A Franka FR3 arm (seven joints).
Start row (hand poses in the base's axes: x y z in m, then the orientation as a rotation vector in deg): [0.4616 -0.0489 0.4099 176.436 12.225 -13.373]
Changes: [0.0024 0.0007 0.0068 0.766 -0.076 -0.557]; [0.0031 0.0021 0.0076 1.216 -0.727 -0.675]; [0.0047 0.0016 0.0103 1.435 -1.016 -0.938]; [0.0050 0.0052 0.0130 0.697 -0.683 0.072]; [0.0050 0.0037 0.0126 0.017 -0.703 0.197]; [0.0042 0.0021 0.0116 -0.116 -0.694 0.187]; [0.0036 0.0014 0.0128 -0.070 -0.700 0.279]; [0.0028 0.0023 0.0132 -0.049 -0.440 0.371]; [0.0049 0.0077 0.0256 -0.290 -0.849 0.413]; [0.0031 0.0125 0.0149 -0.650 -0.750 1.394]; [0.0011 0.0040 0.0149 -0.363 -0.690 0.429]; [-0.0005 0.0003 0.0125 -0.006 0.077 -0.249]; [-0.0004 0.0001 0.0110 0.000 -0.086 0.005]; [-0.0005 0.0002 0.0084 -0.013 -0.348 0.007]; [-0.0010 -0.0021 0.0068 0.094 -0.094 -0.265]
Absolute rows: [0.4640 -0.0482 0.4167 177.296 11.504 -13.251]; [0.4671 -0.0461 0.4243 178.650 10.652 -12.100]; [0.4718 -0.0445 0.4346 -178.648 -9.321 10.378]; [0.4768 -0.0393 0.4476 -178.047 -9.469 9.224]; [0.4818 -0.0356 0.4602 -178.113 -9.792 8.135]; [0.4860 -0.0335 0.4718 -178.304 -10.097 7.076]; [0.4896 -0.0321 0.4846 -178.438 -10.546 6.002]; [0.4924 -0.0298 0.4978 -178.511 -11.133 5.330]; [0.4973 -0.0221 0.5234 -178.857 -11.798 4.049]; [0.5004 -0.0096 0.5383 179.409 14.010 -2.970]; [0.5015 -0.0056 0.5532 178.949 14.637 -1.929]; [0.5010 -0.0053 0.5657 178.982 14.249 -2.052]; [0.5006 -0.0052 0.5767 178.976 14.256 -1.918]; [0.5001 -0.0050 0.5851 178.940 14.261 -1.376]; [0.4991 -0.0071 0.5919 179.062 13.854 -1.220]
